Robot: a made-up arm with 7 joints. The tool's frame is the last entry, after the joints.
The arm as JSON. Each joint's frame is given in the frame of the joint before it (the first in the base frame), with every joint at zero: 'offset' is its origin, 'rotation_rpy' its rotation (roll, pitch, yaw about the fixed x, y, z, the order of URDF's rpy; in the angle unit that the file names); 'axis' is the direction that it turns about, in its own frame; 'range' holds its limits. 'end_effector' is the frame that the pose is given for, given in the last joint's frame.
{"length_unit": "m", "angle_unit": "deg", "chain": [
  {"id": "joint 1", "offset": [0.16, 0.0, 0.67], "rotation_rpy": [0.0, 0.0, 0.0], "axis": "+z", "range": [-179.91, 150.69]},
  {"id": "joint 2", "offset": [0.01, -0.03, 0.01], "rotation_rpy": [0.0, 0.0, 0.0], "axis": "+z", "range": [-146.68, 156.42]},
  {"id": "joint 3", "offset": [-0.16, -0.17, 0.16], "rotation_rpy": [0.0, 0.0, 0.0], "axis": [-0.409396, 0.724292, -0.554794], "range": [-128.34, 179.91]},
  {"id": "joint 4", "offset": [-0.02, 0.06, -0.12], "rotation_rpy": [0.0, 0.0, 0.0], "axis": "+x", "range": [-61.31, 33.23]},
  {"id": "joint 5", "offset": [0.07, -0.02, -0.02], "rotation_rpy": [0.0, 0.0, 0.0], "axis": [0.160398, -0.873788, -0.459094], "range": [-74.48, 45.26]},
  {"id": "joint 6", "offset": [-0.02, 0.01, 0.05], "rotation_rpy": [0.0, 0.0, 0.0], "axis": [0.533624, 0.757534, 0.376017], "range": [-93.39, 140.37]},
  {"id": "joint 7", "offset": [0.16, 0.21, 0.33], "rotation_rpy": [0.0, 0.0, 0.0], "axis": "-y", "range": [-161.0, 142.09]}
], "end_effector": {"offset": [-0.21, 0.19, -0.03], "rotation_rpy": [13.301, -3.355, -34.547]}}
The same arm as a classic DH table. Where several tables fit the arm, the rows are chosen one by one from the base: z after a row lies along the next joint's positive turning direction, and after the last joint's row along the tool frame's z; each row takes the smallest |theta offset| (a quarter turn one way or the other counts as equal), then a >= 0, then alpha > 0; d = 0 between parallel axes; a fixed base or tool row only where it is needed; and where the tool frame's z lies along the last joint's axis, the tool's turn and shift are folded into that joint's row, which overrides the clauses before.
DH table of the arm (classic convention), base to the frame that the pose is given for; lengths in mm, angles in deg. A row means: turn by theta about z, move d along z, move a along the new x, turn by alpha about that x. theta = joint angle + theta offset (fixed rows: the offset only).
base (fixed): theta offset 0; d 0; a 160; alpha 0
joint 1: theta offset -71.57; d 0; a 31.6; alpha 0
joint 2: theta offset -78.96; d 793.8; a 222.9; alpha 123.7
joint 3: theta offset -72.59; d 48.9; a 58.8; alpha 114.17
joint 4: theta offset 65.17; d 99.7; a 8.4; alpha 80.77
joint 5: theta offset -1.68; d -25.3; a -39.2; alpha -138.5
joint 6: theta offset -44.89; d 467.8; a -177.6; alpha 139.25
joint 7: theta offset 65.18; d -28.9; a -212; alpha -80.96
tool (fixed): theta offset -34.98; d 8.3; a 0; alpha 0
Joint limits (deg, base to tool): -179.91..150.69 -146.68..156.42 -128.34..179.91 -61.31..33.23 -74.48..45.26 -93.39..140.37 -161..142.09

